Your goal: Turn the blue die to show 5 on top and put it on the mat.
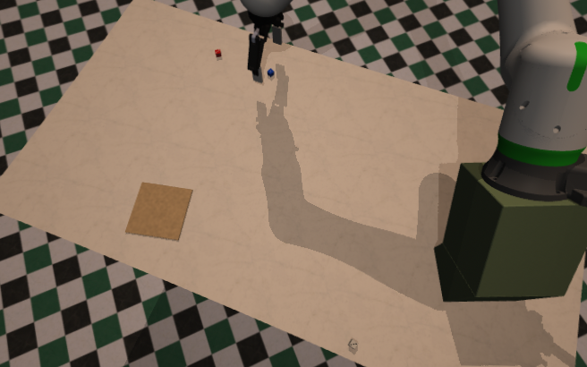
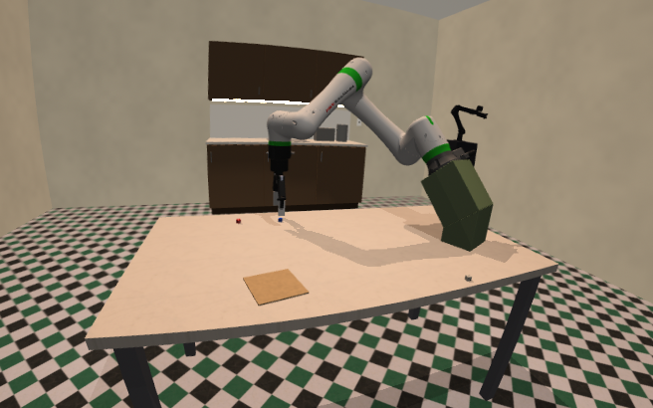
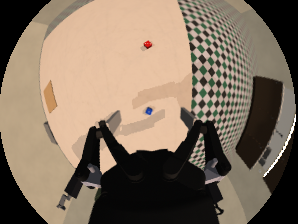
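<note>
Now: the blue die 10 mm behind my hand and 50 mm below it. The rest, counted from my hand: red die: 170 mm ahead, 10 mm to the left, 50 mm below; then brown mat: 50 mm ahead, 520 mm to the left, 60 mm below; then white die: 530 mm behind, 600 mm to the left, 50 mm below.
</note>
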